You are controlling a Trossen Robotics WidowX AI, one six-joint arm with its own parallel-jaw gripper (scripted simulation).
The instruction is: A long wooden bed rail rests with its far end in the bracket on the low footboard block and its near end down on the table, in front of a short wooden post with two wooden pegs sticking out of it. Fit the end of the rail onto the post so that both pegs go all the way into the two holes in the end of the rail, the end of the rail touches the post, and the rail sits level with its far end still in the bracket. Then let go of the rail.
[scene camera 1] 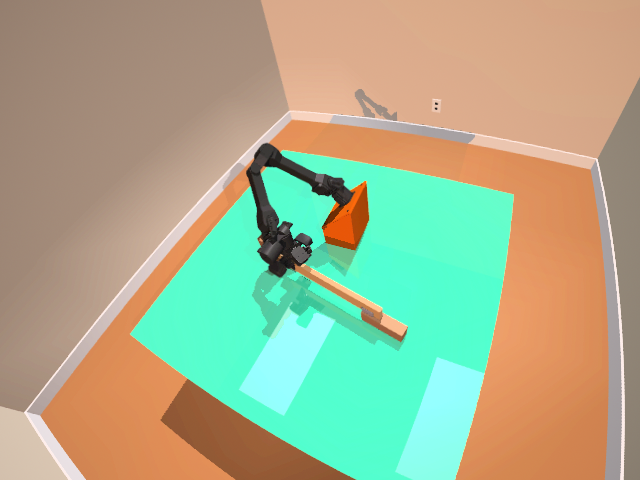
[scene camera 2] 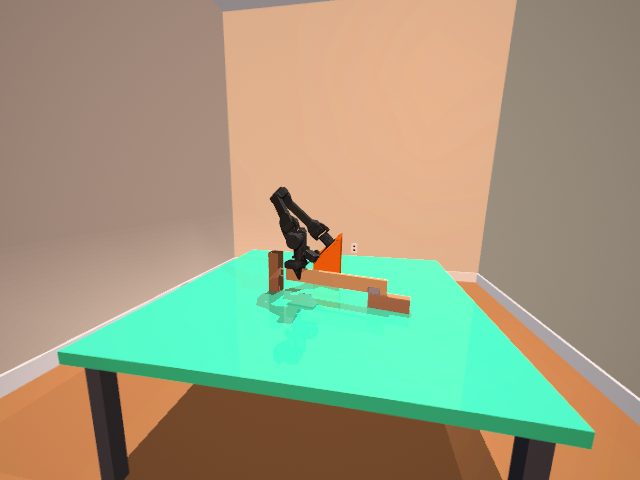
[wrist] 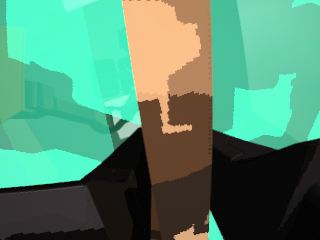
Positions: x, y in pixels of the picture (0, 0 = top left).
Labels:
wooden rail: scene camera 1; scene camera 2; wrist 172, 64
same spot on wooden rail: [scene camera 1: 320, 279] = [scene camera 2: 328, 274]

